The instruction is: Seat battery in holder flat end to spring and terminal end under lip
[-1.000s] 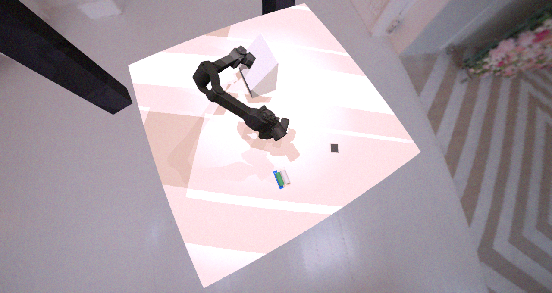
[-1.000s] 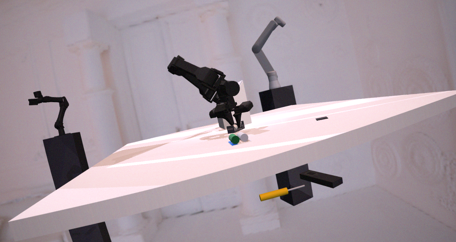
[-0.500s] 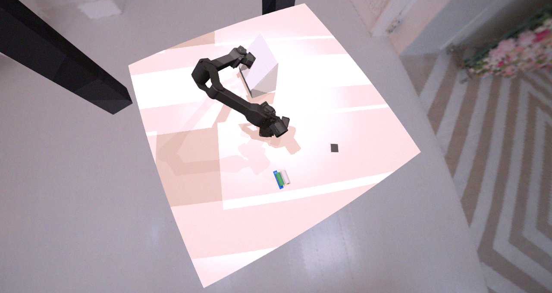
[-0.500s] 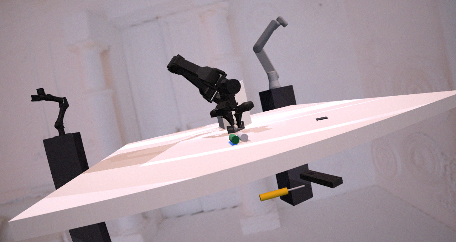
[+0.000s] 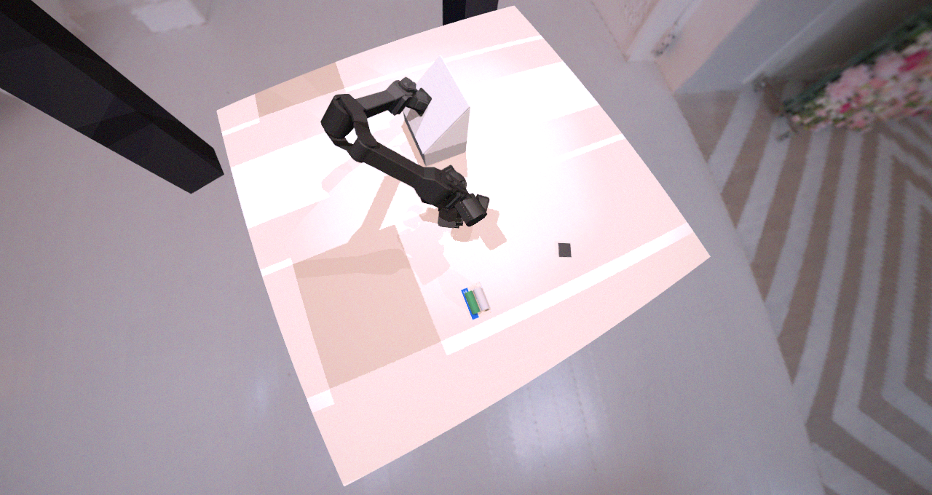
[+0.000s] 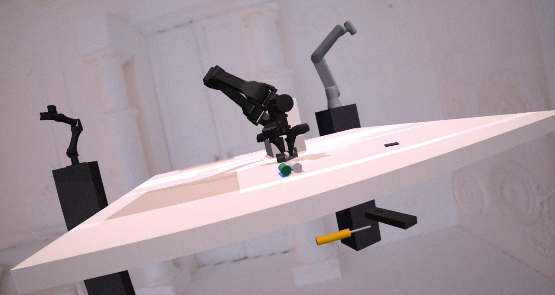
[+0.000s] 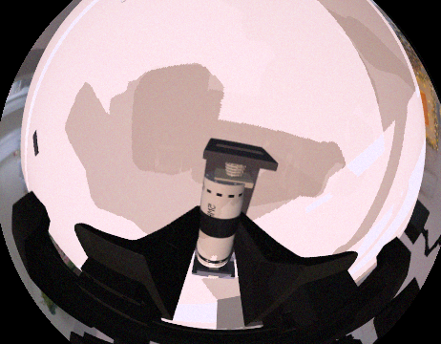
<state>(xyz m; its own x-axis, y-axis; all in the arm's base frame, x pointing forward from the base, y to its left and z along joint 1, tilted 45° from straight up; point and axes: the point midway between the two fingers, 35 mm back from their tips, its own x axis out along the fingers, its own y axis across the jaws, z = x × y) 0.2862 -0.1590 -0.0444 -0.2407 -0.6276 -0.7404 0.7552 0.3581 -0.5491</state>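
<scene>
Now: the battery 1 cm above my gripper tip. The rest, counted from my gripper tip: black square 30 cm ahead, 21 cm to the left, 1 cm below.
</scene>
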